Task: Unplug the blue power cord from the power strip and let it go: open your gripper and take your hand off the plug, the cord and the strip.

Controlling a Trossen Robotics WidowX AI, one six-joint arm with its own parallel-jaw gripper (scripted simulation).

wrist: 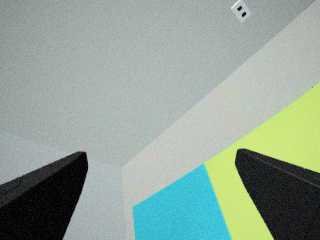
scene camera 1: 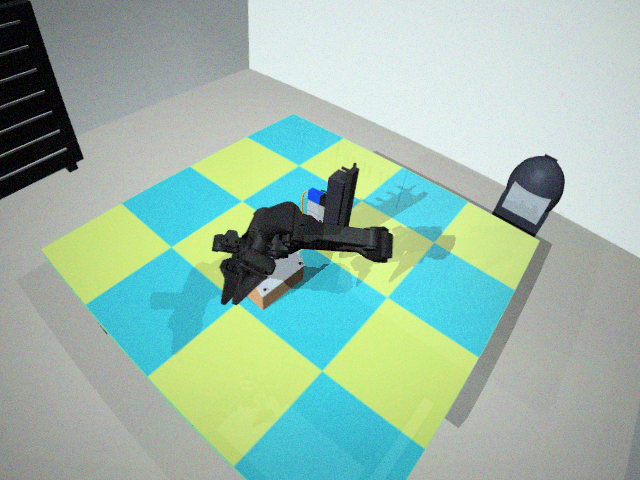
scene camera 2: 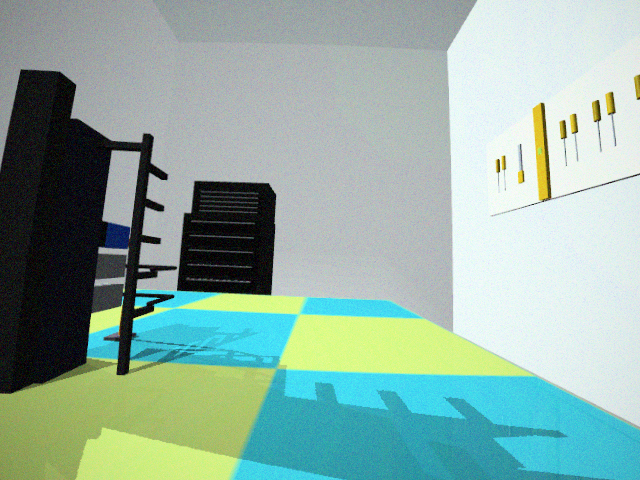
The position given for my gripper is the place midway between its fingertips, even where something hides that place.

My gripper [scene camera 1: 228,304] is open, with nothing in its grasp. Further things: a blue plug [scene camera 2: 115,236].
My gripper also shows in the wrist view [wrist: 163,158].
